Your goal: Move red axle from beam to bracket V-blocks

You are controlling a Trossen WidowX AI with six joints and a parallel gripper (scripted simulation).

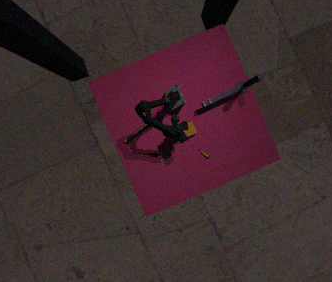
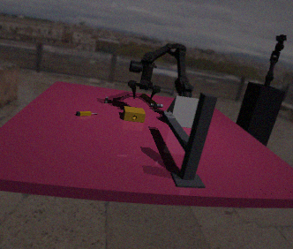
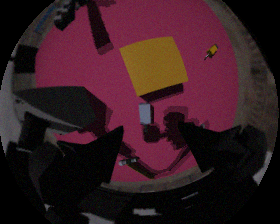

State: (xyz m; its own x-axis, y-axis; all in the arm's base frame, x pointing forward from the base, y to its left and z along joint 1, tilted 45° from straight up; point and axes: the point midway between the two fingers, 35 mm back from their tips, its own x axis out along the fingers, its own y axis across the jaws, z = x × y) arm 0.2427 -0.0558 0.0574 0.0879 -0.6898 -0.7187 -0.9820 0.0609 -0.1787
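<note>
Now: gripper tip 7 cm above the upright peg, 2 cm to the left of it and 1 cm past it. From my gripper tip the other things lie so: black tool 29 cm ahead, 16 cm to the left, 7 cm below; yellow block 10 cm to the left, 6 cm below, 4 cm ahead.
</note>
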